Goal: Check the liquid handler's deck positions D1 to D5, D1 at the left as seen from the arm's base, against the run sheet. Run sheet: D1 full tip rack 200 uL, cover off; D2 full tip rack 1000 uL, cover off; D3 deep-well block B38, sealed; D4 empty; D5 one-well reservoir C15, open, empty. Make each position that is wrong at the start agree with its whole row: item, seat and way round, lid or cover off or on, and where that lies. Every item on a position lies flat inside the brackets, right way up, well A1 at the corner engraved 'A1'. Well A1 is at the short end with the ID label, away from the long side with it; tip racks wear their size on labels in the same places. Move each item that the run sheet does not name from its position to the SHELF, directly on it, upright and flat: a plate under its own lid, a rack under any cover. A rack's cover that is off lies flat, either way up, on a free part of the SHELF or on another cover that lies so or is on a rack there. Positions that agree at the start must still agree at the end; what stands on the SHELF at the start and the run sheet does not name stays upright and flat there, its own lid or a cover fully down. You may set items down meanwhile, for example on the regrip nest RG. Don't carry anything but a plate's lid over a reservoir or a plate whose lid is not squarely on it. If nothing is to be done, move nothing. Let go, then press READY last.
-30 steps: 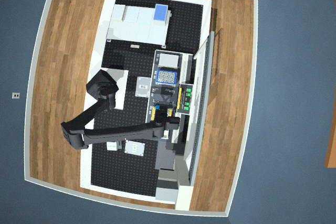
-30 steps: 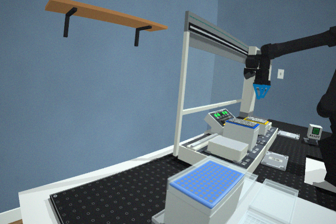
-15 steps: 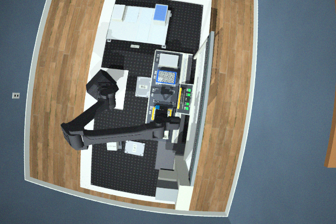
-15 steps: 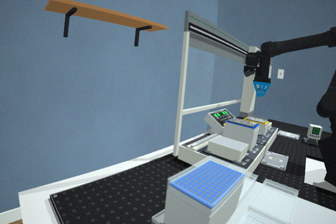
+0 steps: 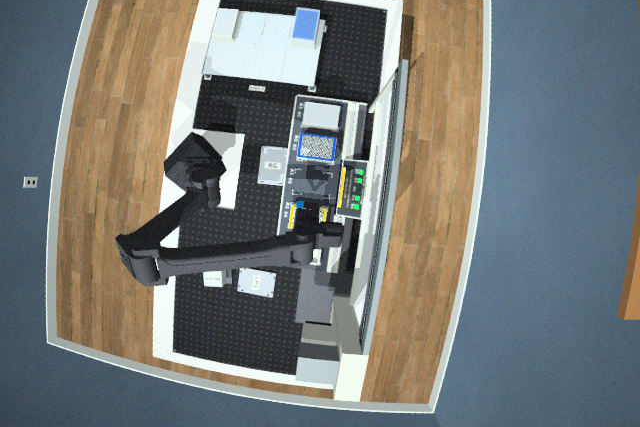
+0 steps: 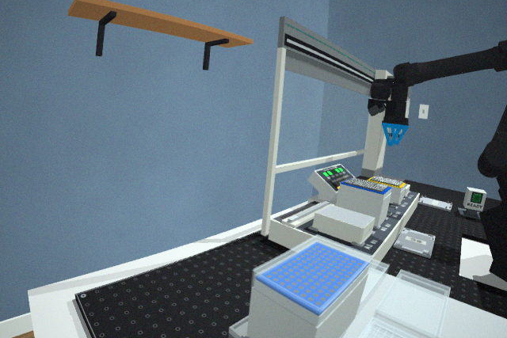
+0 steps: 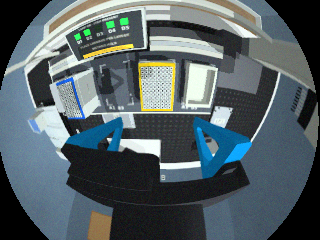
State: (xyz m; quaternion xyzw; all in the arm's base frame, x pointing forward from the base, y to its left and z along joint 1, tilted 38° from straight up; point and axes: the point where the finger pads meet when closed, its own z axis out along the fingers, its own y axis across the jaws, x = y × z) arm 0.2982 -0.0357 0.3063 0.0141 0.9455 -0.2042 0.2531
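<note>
Now: the white deep-well block 5 cm ahead of my hand, 37 cm to the left of it and 18 cm below it. From my hand the other things lie so: white reservoir (2 cm behind, 12 cm to the right, 19 cm below); blue-rimmed tip rack (3 cm ahead, 24 cm to the left, 13 cm below); yellow-rimmed tip rack (1 cm behind, 16 cm below).
</note>
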